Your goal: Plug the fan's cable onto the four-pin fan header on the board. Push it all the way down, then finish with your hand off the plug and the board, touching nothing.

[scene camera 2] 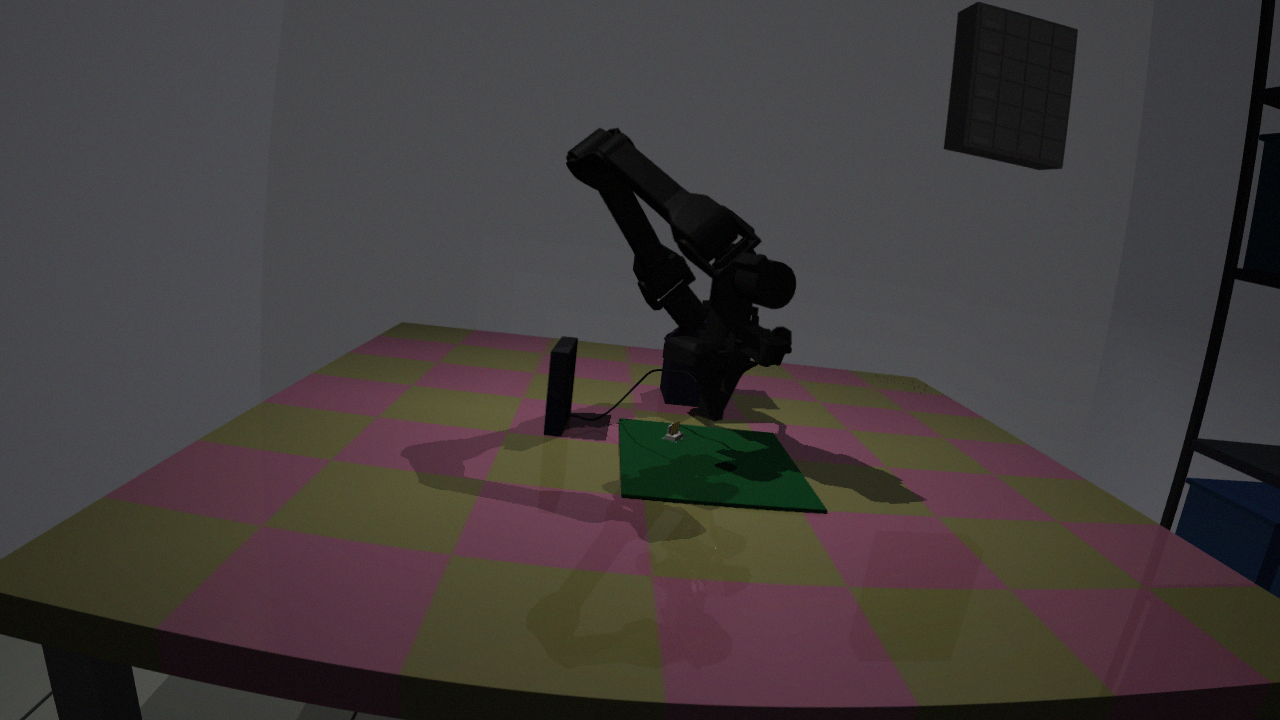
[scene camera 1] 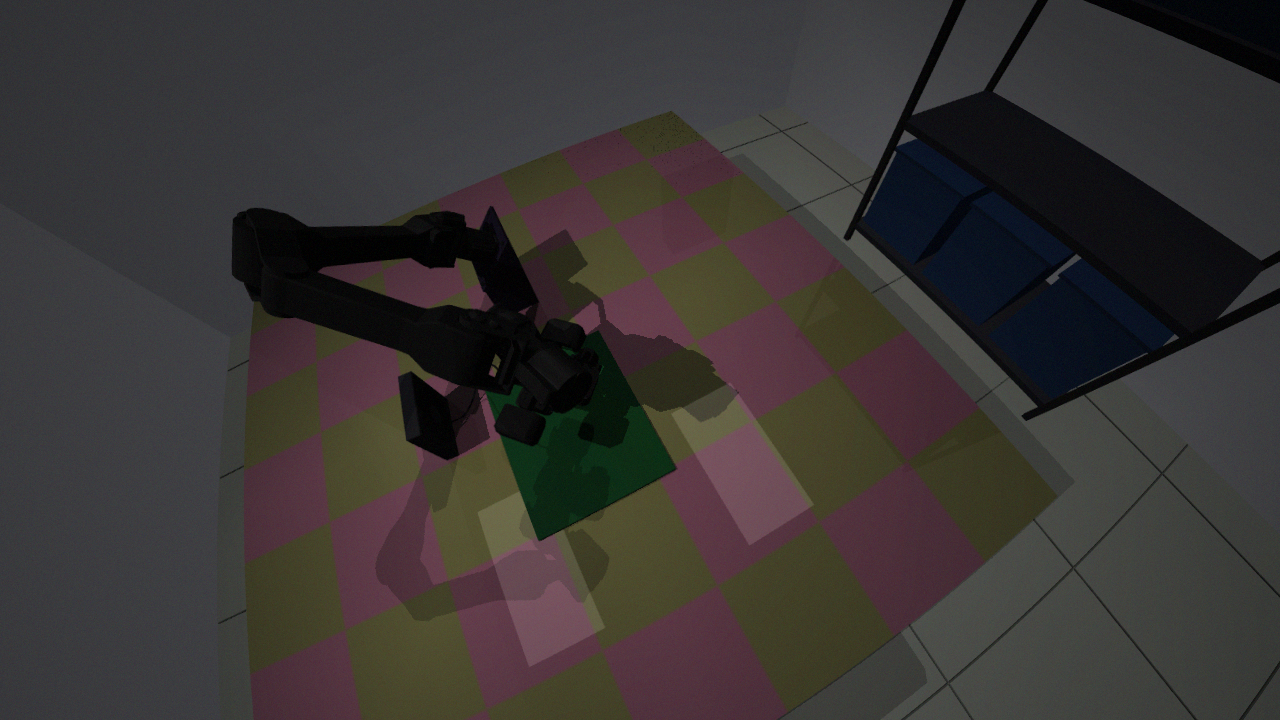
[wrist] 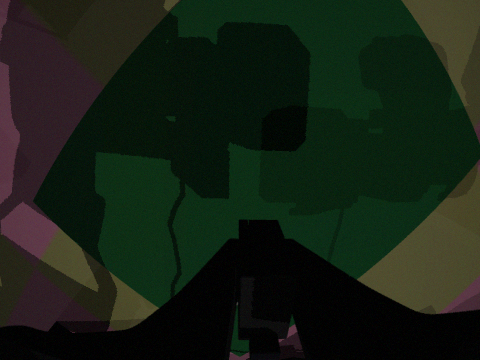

Path:
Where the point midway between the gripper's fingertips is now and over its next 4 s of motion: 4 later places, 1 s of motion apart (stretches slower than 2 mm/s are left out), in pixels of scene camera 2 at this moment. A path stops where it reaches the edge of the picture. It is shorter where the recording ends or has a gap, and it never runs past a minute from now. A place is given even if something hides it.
My gripper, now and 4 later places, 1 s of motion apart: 715, 410; 694, 402; 680, 397; 679, 408; 679, 413

